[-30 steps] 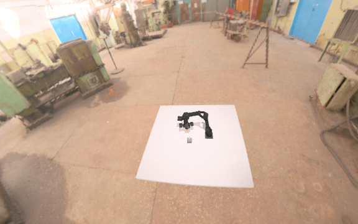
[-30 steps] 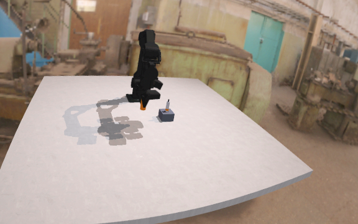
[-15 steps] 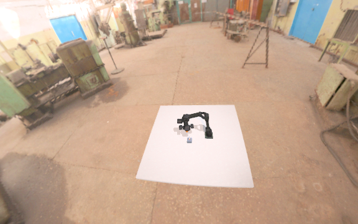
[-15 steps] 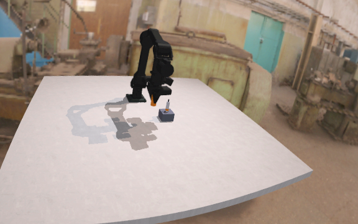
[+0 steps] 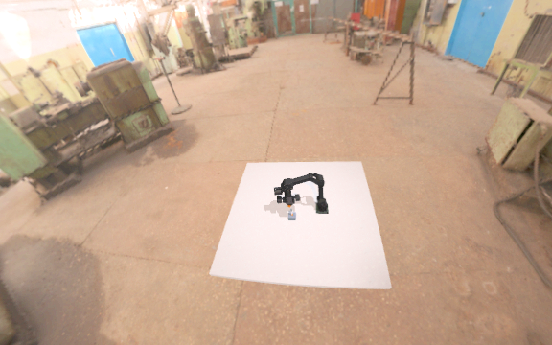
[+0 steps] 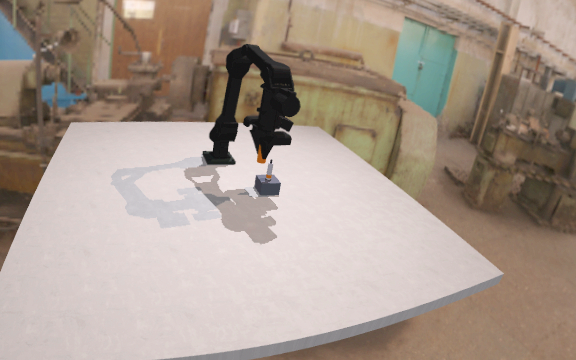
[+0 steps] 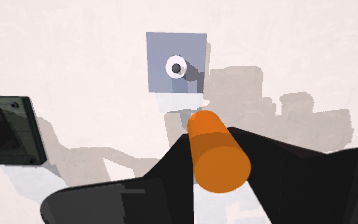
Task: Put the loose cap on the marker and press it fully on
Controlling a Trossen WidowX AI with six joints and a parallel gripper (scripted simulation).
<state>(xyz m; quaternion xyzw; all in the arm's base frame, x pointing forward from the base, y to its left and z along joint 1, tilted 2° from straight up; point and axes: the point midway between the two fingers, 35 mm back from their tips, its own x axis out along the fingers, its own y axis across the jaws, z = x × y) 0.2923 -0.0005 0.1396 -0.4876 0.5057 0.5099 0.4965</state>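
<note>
My gripper tip is now 10 cm above the grey-blue holder block, 5 cm to the right of it and 1 cm past it. The rest, counted from my gripper tip: orange cap (1 cm above).
</note>
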